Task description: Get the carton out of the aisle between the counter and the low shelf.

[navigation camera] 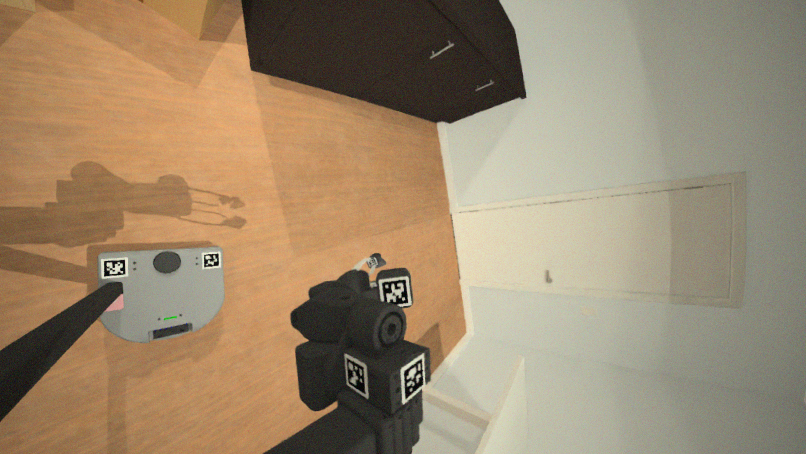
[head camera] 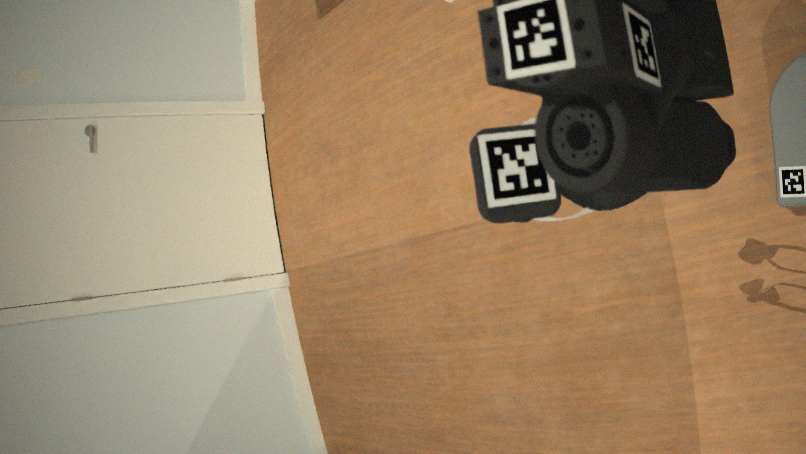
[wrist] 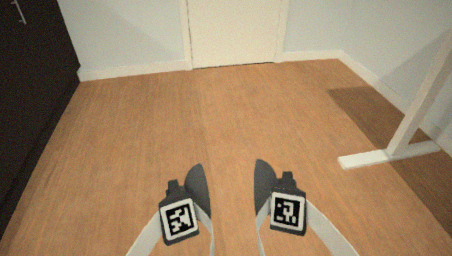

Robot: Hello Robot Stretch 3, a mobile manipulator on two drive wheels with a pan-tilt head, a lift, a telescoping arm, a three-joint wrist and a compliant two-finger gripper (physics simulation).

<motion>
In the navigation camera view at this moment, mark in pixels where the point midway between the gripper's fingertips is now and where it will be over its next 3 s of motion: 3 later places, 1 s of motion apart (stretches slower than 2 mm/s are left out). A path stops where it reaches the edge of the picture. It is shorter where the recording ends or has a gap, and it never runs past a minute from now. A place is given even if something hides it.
My gripper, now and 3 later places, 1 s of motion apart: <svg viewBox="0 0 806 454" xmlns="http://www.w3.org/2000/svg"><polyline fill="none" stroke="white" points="380,271 378,241 376,198 376,178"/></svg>
</motion>
